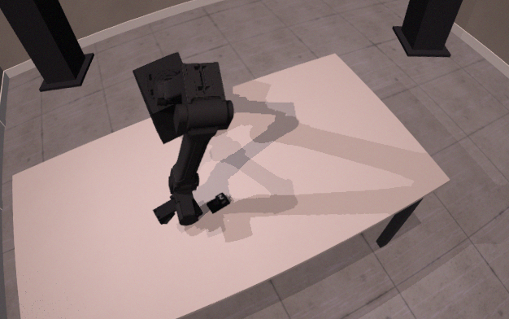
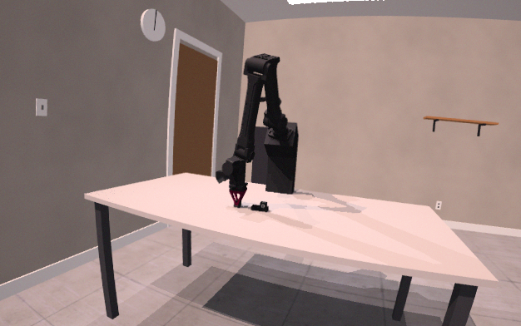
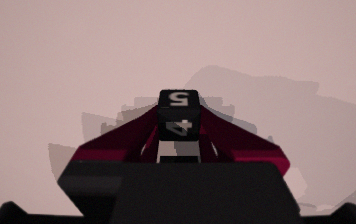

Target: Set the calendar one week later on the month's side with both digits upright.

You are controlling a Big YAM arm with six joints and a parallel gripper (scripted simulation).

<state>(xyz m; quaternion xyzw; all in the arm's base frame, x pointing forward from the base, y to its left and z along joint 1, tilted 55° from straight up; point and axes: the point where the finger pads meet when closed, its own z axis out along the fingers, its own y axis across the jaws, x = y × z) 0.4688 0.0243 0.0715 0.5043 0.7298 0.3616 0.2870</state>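
My gripper is now right at the black calendar block. Also, from my hand: black tray 6 cm behind, 9 cm to the left, 1 cm below.
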